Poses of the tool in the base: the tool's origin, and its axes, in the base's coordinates. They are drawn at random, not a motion.
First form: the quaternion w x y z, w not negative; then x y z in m.
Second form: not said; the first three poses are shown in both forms.
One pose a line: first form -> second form
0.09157 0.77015 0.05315 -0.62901 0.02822 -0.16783 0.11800 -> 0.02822 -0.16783 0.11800 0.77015 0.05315 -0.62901 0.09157
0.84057 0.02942 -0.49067 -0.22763 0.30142 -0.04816 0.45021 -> 0.30142 -0.04816 0.45021 0.02942 -0.49067 -0.22763 0.84057
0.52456 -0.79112 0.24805 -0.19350 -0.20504 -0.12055 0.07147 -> -0.20504 -0.12055 0.07147 -0.79112 0.24805 -0.19350 0.52456
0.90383 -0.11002 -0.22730 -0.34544 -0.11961 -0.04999 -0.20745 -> -0.11961 -0.04999 -0.20745 -0.11002 -0.22730 -0.34544 0.90383
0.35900 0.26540 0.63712 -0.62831 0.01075 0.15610 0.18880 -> 0.01075 0.15610 0.18880 0.26540 0.63712 -0.62831 0.35900
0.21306 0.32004 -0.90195 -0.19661 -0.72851 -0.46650 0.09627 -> -0.72851 -0.46650 0.09627 0.32004 -0.90195 -0.19661 0.21306
